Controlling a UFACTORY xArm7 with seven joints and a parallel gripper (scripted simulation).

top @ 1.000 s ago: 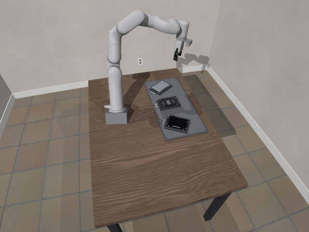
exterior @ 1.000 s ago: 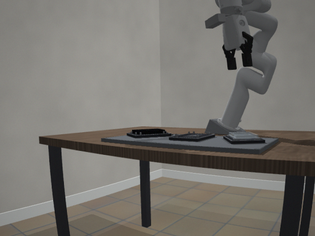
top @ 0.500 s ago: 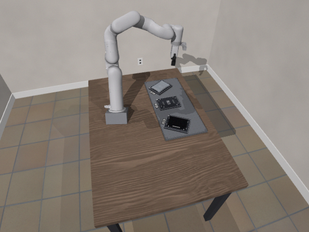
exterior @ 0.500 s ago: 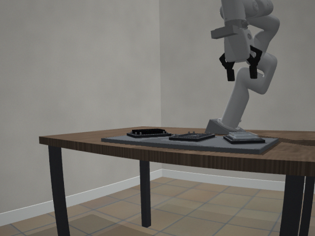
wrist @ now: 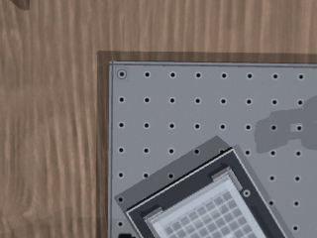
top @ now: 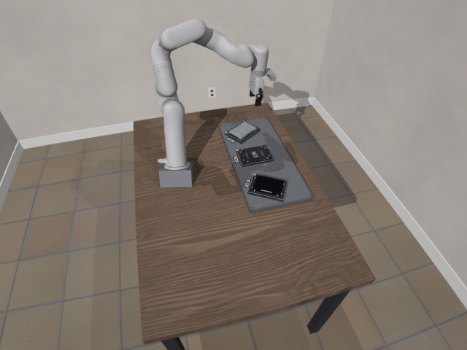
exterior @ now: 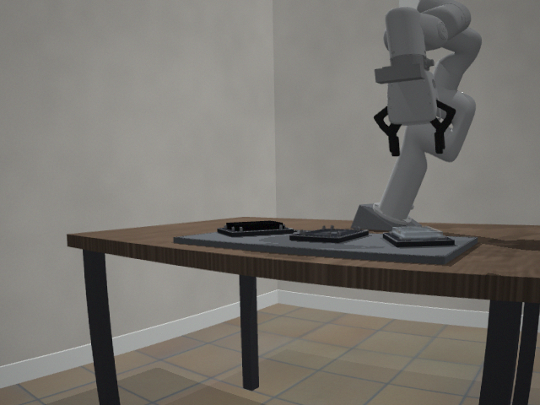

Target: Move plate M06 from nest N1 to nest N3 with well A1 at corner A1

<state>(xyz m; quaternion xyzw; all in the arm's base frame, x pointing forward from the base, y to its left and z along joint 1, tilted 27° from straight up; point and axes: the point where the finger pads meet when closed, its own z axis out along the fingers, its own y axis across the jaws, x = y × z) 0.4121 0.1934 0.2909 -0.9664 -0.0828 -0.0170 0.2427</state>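
Now: the clear well plate 170 mm below my hand, 70 mm behind it and 40 mm to the right of it. Round my hand: nest N1: 180 mm below, 70 mm behind, 40 mm to the right; then nest N3: 240 mm to the right, 180 mm below, 30 mm behind; then grey perforated deck: 240 mm to the right, 190 mm below.
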